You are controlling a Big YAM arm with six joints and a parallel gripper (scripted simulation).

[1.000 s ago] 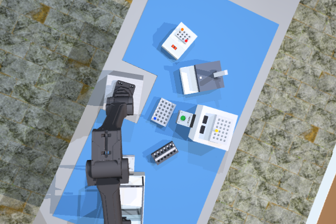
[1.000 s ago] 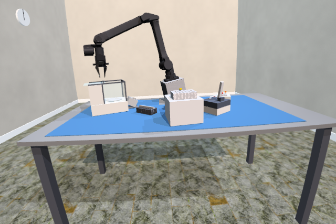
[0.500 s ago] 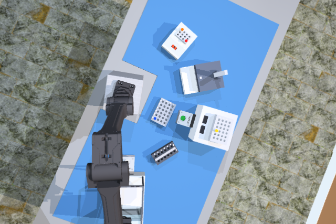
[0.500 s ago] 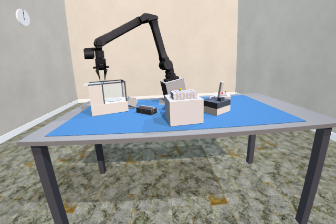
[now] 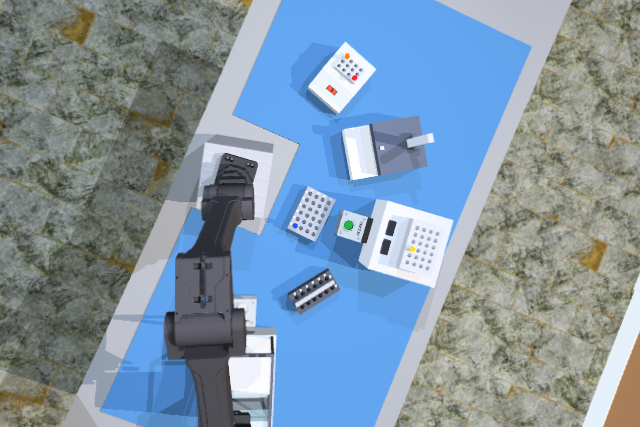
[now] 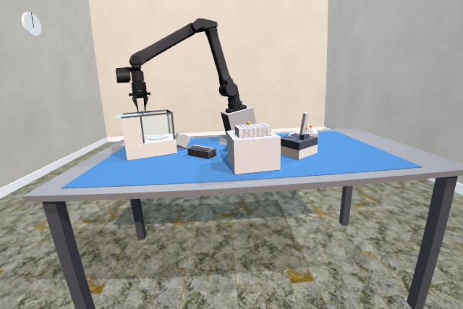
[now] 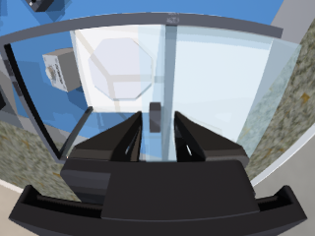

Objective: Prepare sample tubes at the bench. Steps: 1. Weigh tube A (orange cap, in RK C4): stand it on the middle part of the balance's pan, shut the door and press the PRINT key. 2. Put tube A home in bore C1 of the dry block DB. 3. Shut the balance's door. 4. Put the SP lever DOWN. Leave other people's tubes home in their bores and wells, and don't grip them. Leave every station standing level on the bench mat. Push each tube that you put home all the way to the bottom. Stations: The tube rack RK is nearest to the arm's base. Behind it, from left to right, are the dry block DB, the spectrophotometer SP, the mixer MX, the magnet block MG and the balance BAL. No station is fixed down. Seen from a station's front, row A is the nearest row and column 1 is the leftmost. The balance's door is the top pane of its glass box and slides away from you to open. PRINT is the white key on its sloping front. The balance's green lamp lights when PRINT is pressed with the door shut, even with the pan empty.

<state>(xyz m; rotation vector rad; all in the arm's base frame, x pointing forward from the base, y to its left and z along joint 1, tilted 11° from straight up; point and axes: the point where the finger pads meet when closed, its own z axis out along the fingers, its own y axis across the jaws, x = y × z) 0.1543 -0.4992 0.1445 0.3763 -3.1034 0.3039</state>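
Right now the balance door is 10 mm ahead of my hand, 30 mm to the right of it and 10 mm below it. Round my hand: tube rack RK (60 mm ahead, 490 mm to the left, 210 mm below); then white key (50 mm behind, 210 mm to the left, 150 mm below); then black magnet block (130 mm ahead, 290 mm to the left, 200 mm below).
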